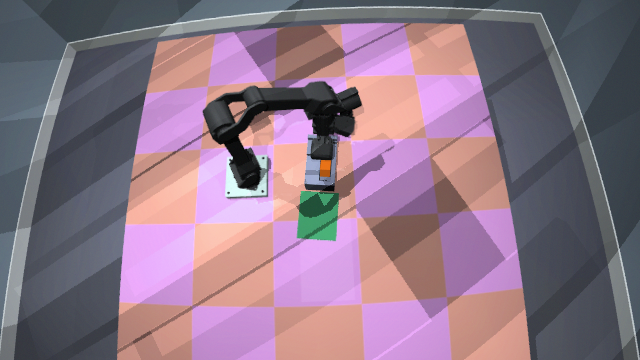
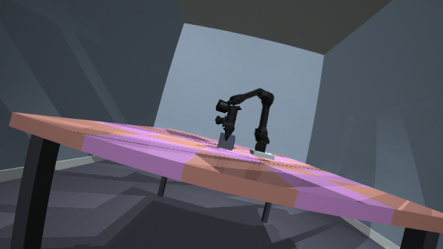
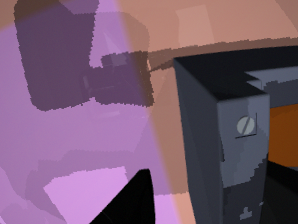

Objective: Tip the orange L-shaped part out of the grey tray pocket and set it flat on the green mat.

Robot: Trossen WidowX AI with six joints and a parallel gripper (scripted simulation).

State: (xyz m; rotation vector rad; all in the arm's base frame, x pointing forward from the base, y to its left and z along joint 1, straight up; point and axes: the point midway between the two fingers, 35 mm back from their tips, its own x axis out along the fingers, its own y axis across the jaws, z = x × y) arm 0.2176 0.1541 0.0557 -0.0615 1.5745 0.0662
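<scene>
Right now the orange L-shaped part is 60 mm to the right of my gripper tip. Also, from my gripper tip: green mat: 230 mm to the right, 60 mm below, 10 mm ahead.
</scene>
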